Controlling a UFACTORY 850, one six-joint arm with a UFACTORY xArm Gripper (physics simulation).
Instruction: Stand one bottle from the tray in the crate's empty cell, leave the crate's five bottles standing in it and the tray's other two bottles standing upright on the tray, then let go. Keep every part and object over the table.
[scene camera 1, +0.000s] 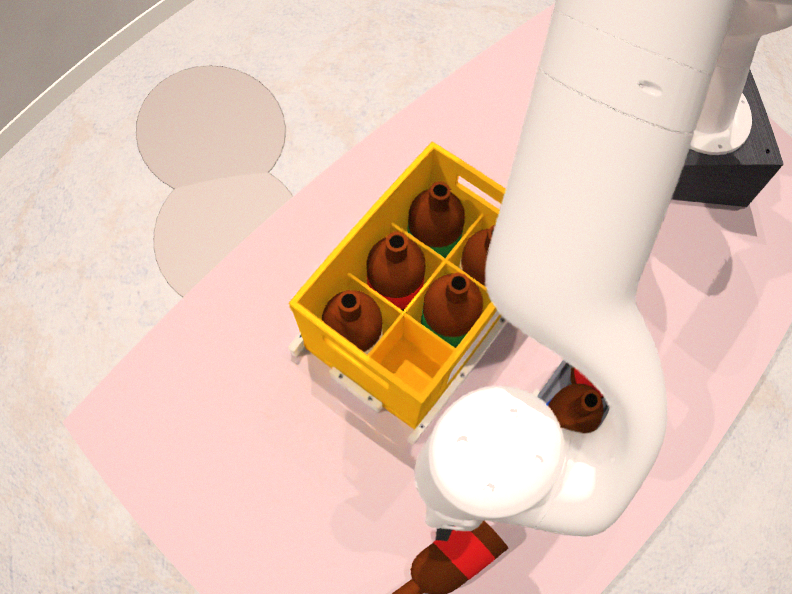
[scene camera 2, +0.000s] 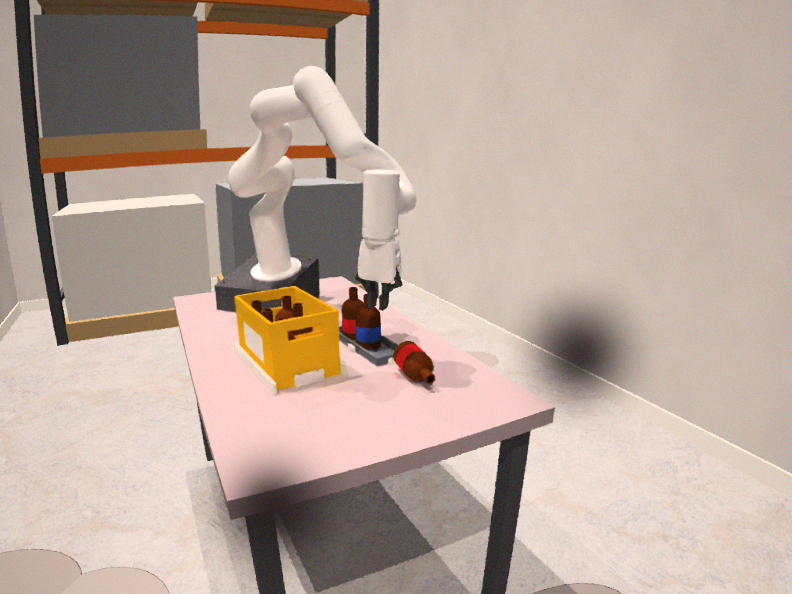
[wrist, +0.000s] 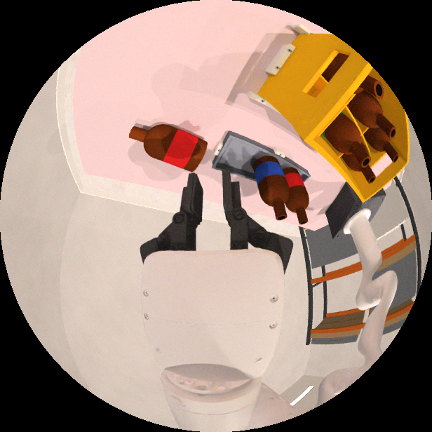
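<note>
A brown bottle with a red label (scene camera 1: 461, 554) (scene camera 2: 414, 363) (wrist: 175, 147) lies on its side on the table, off the tray's end. The grey tray (scene camera 2: 381, 359) (wrist: 242, 152) holds a blue-labelled bottle (scene camera 2: 368, 335) (wrist: 272, 180) and a red-labelled bottle (scene camera 2: 351, 319) (wrist: 296, 192), both upright. The yellow crate (scene camera 1: 409, 402) (scene camera 2: 307, 358) (wrist: 290, 90) has bottles standing in it, one partly hidden by the arm in scene camera 1; its corner cell (scene camera 1: 409, 358) is empty. My gripper (scene camera 2: 378, 306) (wrist: 211, 179) is partly open and empty, above the tray area.
White brackets (scene camera 1: 356, 388) (wrist: 280, 60) sit along the crate's base. The black robot base (scene camera 1: 716, 182) (scene camera 2: 233, 295) stands at the table's far end. The fallen bottle's neck points away from the tray. The table's edge (scene camera 2: 396, 465) runs across the front.
</note>
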